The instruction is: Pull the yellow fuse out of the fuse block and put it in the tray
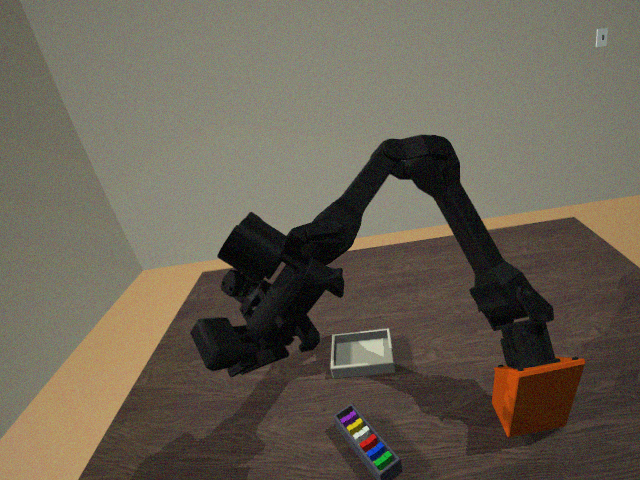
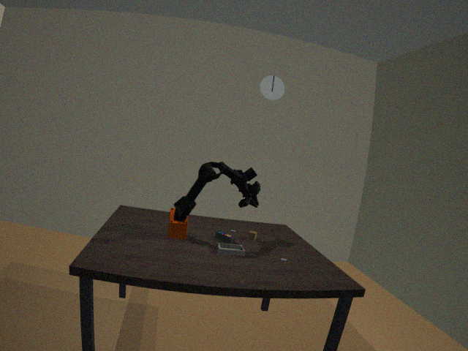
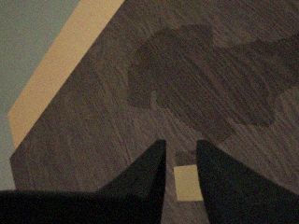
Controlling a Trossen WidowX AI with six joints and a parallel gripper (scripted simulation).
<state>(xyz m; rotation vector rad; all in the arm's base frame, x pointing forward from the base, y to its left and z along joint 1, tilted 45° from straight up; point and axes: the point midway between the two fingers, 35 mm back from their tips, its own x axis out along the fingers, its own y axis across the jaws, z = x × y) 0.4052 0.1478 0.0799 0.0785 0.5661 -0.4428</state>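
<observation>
The yellow fuse lies 20 cm below my gripper tip, 15 cm behind it and 3 cm to the right of it. Also, from my gripper tip: purple fuse (20 cm below, 13 cm behind, 5 cm to the right); then tan cube (20 cm below, 10 cm to the left, 2 cm ahead); then white fuse (20 cm below, 16 cm behind, 2 cm to the right).
</observation>
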